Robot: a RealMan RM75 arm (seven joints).
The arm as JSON. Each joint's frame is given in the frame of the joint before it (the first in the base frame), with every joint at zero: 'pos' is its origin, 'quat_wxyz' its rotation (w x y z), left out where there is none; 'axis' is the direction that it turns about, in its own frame. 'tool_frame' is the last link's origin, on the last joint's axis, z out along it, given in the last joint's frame.
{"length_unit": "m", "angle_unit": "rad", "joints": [
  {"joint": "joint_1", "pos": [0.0, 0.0, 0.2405], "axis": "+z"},
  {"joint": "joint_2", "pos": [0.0, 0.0, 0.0], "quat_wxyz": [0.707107, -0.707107, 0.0, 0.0], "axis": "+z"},
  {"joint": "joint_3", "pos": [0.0, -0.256, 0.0], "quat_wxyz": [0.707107, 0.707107, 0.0, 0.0], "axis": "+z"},
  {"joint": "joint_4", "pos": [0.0, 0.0, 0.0], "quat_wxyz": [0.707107, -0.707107, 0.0, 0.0], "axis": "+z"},
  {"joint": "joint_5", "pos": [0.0, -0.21, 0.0], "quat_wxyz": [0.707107, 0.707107, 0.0, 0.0], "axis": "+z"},
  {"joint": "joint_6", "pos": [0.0, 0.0, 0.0], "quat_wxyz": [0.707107, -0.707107, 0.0, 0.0], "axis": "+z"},
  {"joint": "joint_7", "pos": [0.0, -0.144, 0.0], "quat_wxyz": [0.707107, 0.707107, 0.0, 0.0], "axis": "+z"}
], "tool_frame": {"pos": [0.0, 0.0, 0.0]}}
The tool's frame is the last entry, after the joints.
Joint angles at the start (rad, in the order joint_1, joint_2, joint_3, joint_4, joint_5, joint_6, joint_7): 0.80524 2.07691 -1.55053 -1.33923 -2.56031 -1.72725 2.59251
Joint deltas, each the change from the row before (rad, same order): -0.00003 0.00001 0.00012 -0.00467 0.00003 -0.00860 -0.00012; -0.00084 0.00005 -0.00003 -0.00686 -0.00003 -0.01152 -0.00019; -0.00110 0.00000 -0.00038 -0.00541 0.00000 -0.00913 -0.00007; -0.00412 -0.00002 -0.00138 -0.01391 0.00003 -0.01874 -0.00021; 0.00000 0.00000 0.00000 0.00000 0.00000 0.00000 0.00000; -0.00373 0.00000 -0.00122 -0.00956 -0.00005 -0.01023 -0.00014; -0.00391 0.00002 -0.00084 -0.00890 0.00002 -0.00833 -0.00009; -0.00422 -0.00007 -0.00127 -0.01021 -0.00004 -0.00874 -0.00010; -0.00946 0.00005 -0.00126 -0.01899 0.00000 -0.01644 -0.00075
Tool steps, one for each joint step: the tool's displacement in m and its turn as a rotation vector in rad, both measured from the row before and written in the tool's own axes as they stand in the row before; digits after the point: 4 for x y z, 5 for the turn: 0.0004 0.0008 -0.0008 -0.00215 0.00413 -0.00254; 0.0008 0.0011 -0.0010 -0.00287 0.00552 -0.00322; 0.0008 0.0009 -0.0007 -0.00244 0.00475 -0.00235; 0.0018 0.0021 -0.0015 -0.00432 0.00883 -0.00527; 0.0000 0.0000 0.0000 0.00000 0.00000 0.00000; 0.0012 0.0012 -0.0009 -0.00191 0.00428 -0.00304; 0.0011 0.0010 -0.0007 -0.00141 0.00286 -0.00221; 0.0011 0.0012 -0.0009 -0.00091 0.00280 -0.00294; 0.0026 0.0021 -0.0014 -0.00272 0.00499 -0.00390
